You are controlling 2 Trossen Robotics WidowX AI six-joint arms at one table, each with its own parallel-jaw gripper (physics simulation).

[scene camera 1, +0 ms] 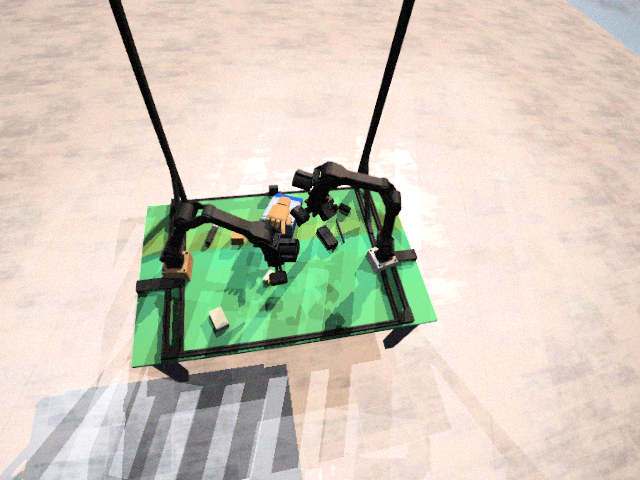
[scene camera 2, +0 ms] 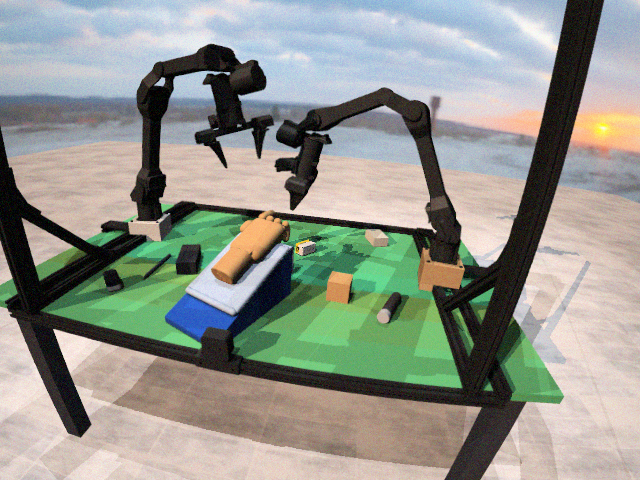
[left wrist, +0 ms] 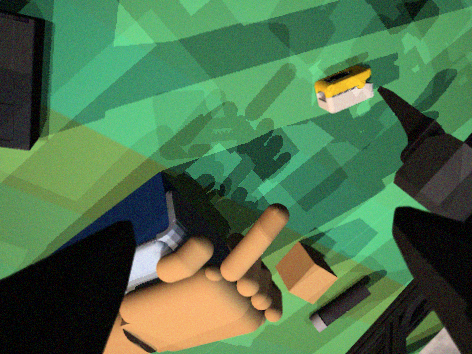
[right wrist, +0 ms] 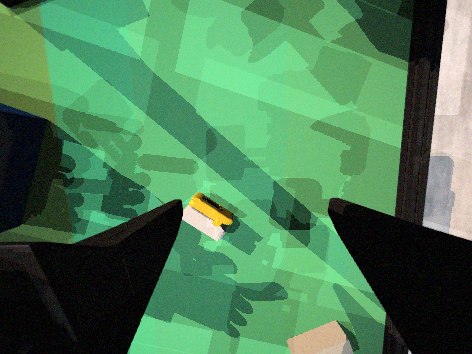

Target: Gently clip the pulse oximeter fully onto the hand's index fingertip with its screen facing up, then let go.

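Where they show: left gripper, fingertip midpoint: [scene camera 1: 306, 221] [scene camera 2: 243, 163] [left wrist: 264, 227]; right gripper, fingertip midpoint: [scene camera 2: 295, 204] [left wrist: 422, 39] [right wrist: 255, 205]; left arm's base at its link origin: [scene camera 1: 383, 255] [scene camera 2: 149, 217]; right arm's base at its link origin: [scene camera 1: 175, 261] [scene camera 2: 442, 257].
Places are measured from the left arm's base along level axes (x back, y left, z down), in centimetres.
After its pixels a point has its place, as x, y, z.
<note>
The yellow and white pulse oximeter [scene camera 1: 267, 278] {-50.6, -7.9, 2.7} [scene camera 2: 305, 248] {-49.4, -11.0, 3.6} [left wrist: 344, 90] {-48.6, -9.1, 2.7} [right wrist: 207, 215] {-49.0, -8.6, 2.7} lies on the table. The tan hand [scene camera 1: 280, 208] {-36.2, -33.0, -8.0} [scene camera 2: 252, 241] {-36.8, -33.8, -7.9} [left wrist: 190, 310] {-36.5, -29.1, -9.5} rests on a blue wedge [scene camera 2: 273, 290] {-41.5, -37.5, 1.5} [left wrist: 135, 215] {-31.8, -27.3, 0.4} with a pale pad; its index finger [left wrist: 255, 243] sticks out, its tip bare. My right gripper [scene camera 2: 293, 206] {-46.0, -3.9, -7.3} [right wrist: 255, 205] {-46.0, -3.9, -7.3} is open and empty above the oximeter, which shows beside the left-hand fingertip in the right wrist view. My left gripper [scene camera 2: 242, 161] {-32.3, -14.8, -20.6} [left wrist: 264, 227] {-32.3, -14.8, -20.6} is open and empty, high above the hand. Which face holds the screen is unclear.
An orange block [scene camera 1: 237, 238] {-57.1, -30.0, 1.1} [scene camera 2: 339, 287] {-55.9, -34.9, 1.9} [left wrist: 306, 275] {-54.5, -31.2, 0.9} and a dark cylinder [scene camera 1: 211, 235] {-67.5, -36.9, 3.5} [scene camera 2: 389, 307] {-66.1, -40.4, 3.3} [left wrist: 342, 306] {-66.5, -37.6, 3.7} lie beside the wedge. A black box [scene camera 1: 327, 237] {-18.8, -18.2, 2.5} [scene camera 2: 188, 259] {-19.3, -22.9, 2.5} and a thin rod [scene camera 2: 156, 266] {-10.4, -22.5, 5.2} lie on its other side. A pale block [scene camera 1: 218, 319] {-73.8, 2.3, 2.8} [scene camera 2: 376, 237] {-72.5, -2.0, 2.9} [right wrist: 320, 342] {-71.1, 1.7, 3.9} lies beyond the oximeter.
</note>
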